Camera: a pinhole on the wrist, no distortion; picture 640 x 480 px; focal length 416.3 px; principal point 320.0 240.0 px. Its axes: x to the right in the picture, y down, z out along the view. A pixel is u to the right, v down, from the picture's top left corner.
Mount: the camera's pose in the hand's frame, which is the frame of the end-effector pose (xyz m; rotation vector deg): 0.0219 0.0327 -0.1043 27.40 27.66 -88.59
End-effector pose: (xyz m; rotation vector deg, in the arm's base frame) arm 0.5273 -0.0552 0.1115 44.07 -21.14 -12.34
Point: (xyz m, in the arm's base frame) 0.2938 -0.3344 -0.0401
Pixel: 449.5 67.9
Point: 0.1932 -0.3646 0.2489
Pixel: 197.0 86.3
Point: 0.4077 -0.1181 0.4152
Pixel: outside the picture
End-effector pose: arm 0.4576 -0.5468 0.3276 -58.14 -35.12 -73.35
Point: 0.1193 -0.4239 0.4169
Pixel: 539.1 160.9
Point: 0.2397 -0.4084 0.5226
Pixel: 405.8 273.5
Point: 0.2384 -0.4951 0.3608
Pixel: 541.6 137.3
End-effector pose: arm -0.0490 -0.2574 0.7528 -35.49 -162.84 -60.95
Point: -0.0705 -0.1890 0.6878
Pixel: 125.1 260.9
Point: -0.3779 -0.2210 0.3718
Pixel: 379.1 422.0
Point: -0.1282 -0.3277 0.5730
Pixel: 429.2 237.0
